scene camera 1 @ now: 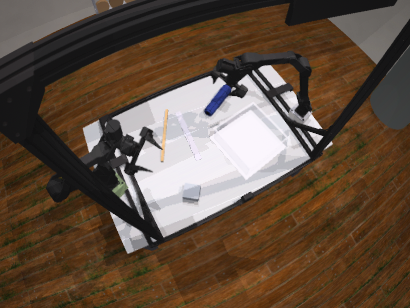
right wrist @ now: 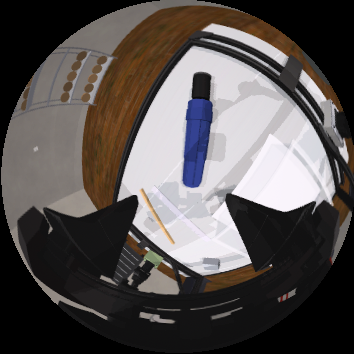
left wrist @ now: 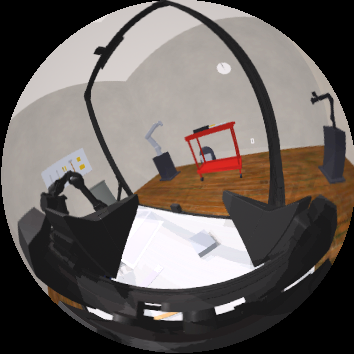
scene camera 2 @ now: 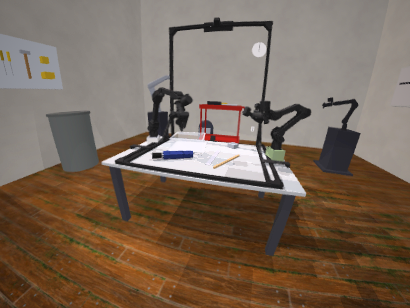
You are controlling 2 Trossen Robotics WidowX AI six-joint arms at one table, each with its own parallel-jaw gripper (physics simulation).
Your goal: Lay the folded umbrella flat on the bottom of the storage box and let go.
Labels:
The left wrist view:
left gripper: 180, 196
storage box: 144, 224, on the table

